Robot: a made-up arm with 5 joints.
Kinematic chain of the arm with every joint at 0, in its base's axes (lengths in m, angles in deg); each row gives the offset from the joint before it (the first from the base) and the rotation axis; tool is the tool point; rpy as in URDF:
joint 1: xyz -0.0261 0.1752 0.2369 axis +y
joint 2: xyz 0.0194 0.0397 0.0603 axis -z
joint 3: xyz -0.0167 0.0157 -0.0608 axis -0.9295 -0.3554 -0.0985
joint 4: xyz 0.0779 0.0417 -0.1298 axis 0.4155 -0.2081 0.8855
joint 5: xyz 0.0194 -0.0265 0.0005 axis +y
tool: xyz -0.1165 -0.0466 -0.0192 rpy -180 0 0
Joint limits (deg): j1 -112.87..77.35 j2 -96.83..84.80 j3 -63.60..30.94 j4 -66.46..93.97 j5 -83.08..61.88
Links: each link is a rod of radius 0.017 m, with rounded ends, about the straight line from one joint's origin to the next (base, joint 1, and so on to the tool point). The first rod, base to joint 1, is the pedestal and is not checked.
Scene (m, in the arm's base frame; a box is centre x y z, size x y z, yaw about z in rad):
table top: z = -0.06
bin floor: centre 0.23 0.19 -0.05 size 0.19 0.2 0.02 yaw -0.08
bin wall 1: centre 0.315 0.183 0 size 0.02 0.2 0.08 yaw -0.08
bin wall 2: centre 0.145 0.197 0 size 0.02 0.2 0.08 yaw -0.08
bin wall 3: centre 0.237 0.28 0 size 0.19 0.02 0.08 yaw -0.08
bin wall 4: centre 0.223 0.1 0 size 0.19 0.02 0.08 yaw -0.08
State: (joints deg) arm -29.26 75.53 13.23 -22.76 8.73
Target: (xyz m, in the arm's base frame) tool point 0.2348 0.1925 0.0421
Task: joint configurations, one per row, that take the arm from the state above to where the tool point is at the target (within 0.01 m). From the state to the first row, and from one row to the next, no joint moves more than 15 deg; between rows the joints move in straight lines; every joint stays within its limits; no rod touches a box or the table.
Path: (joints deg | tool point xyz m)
1: -30.36 77.38 -0.24 -18.64 3.87 | 0.0570 0.2711 0.1397
2: -31.46 79.24 -13.71 -14.53 -0.99 | 0.0806 0.2826 0.1447
3: -32.56 81.09 -27.18 -10.41 -5.86 | 0.1069 0.2941 0.1575
4: -33.67 82.95 -40.66 -6.30 -10.72 | 0.1333 0.3049 0.1799
5: -34.77 84.80 -54.13 -2.18 -15.58 | 0.1567 0.3139 0.2125
6: -24.89 84.80 -54.44 9.95 -29.08 | 0.1900 0.2981 0.1648
7: -15.02 84.80 -54.74 22.09 -42.58 | 0.2139 0.2739 0.1208
8: -5.15 84.80 -55.05 34.22 -56.08 | 0.2286 0.2455 0.0846
9: 4.73 84.80 -55.36 46.35 -69.58 | 0.2351 0.2170 0.0581
10: 14.60 84.80 -55.67 58.49 -83.08 | 0.2348 0.1925 0.0421

